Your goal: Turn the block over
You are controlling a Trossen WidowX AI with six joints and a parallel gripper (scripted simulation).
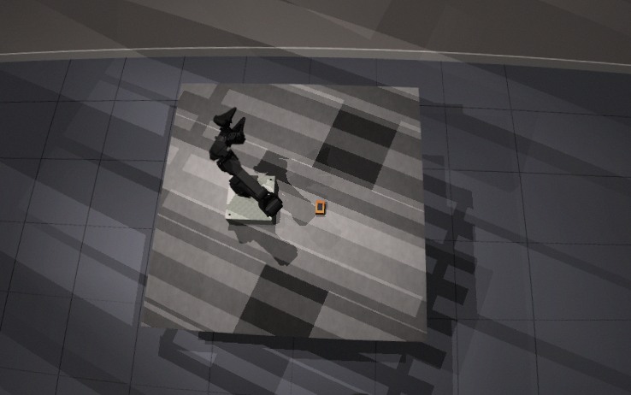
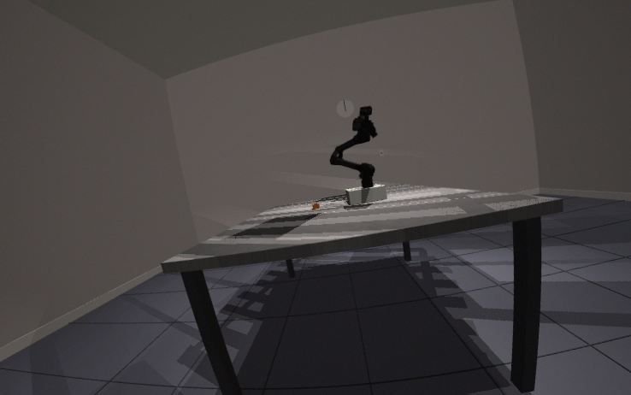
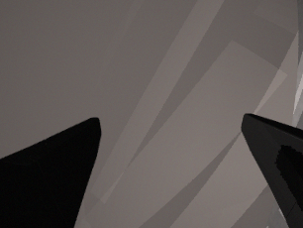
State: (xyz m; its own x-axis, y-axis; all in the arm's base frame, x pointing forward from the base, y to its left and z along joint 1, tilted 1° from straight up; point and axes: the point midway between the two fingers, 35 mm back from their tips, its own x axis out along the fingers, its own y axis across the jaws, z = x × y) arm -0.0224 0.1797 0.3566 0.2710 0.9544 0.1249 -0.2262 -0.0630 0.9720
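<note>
The block lies 42 cm below my gripper tip, 37 cm ahead of it and 20 cm to the right of it.
</note>
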